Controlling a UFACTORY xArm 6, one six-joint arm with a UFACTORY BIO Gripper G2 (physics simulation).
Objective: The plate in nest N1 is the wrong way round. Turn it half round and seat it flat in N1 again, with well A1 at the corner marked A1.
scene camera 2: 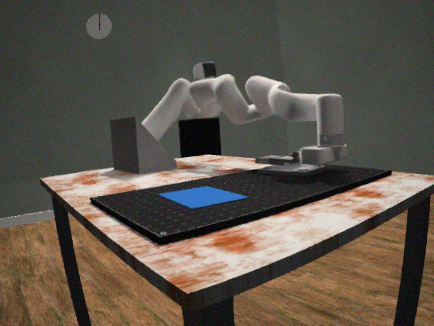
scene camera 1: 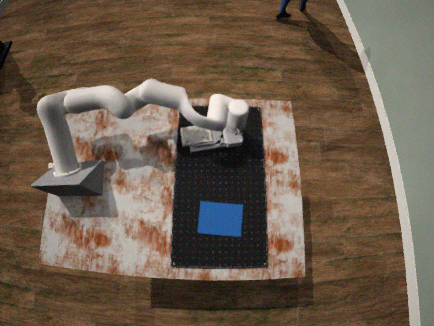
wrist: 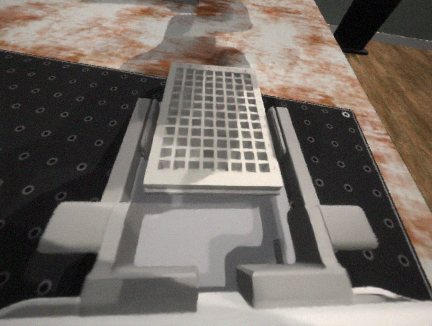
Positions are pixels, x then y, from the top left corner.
Labels:
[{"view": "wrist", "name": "my gripper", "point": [214,110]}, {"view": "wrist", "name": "white well plate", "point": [212,138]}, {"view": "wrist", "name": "grey nest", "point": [216,233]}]

